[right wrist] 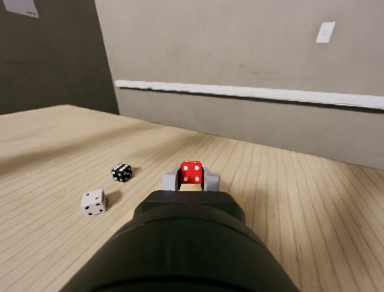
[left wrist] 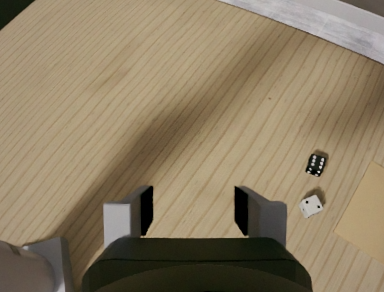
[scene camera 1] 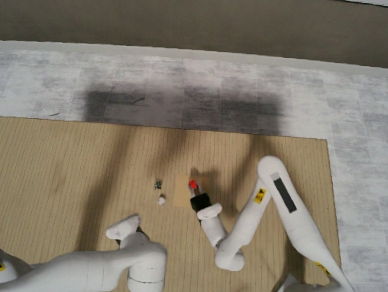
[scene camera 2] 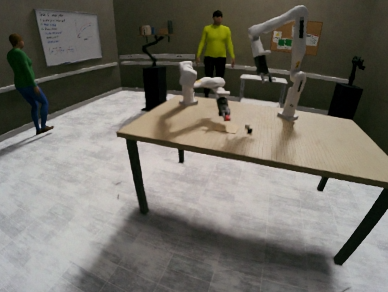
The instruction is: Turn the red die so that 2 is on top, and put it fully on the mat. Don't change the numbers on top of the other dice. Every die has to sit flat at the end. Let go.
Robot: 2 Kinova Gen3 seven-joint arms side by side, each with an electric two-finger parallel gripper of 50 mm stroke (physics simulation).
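Frame: origin at the left arm's base, x ahead, y left, z up, level; millimetres.
Seen in the pictures: left gripper, fingertip midpoint: point(left wrist: 193, 203) point(scene camera 2: 267, 82); right gripper, fingertip midpoint: point(right wrist: 191, 174) point(scene camera 1: 192, 183) point(scene camera 2: 227, 119); left arm's base at its link origin: point(left wrist: 28, 283) point(scene camera 2: 288, 113); right arm's base at its link origin: point(scene camera 2: 188, 100).
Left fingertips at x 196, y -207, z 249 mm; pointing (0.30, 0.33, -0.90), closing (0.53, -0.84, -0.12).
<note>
Offsets run from my left fingertips to a thing's top centre. Level surfaces: height alone.
The red die @(dx +191, dy -218, dz -190 mm) point(scene camera 1: 193, 184) point(scene camera 2: 227, 118) point(right wrist: 191, 172) is held above the mat @(dx +179, dy -215, dz -273 mm) point(scene camera 1: 181, 196) point(left wrist: 366, 215). Its face toward the right wrist camera shows four pips; its upper face is too foreshortened to read. My right gripper point(scene camera 1: 194, 186) point(right wrist: 191, 174), reaching at a shallow slant, is shut on it. My left gripper point(left wrist: 193, 203) is open and empty, high over the table, left of the dice in scene camera 1. The black die @(dx +197, dy -72, dz -252 mm) point(scene camera 1: 158, 185) point(left wrist: 316, 164) point(right wrist: 122, 172) shows six on top. The white die @(dx +131, dy -92, dz -252 mm) point(scene camera 1: 161, 200) point(left wrist: 311, 206) point(right wrist: 94, 202) shows two on top.
The black and white dice stand on the wooden table @(dz -278 mm) point(scene camera 1: 60, 165) point(scene camera 2: 320, 150), left of the mat in scene camera 1 and close to its edge. The right forearm point(scene camera 1: 240, 225) reaches in from the lower right there. The left arm point(scene camera 1: 75, 270) lies across the lower left.
</note>
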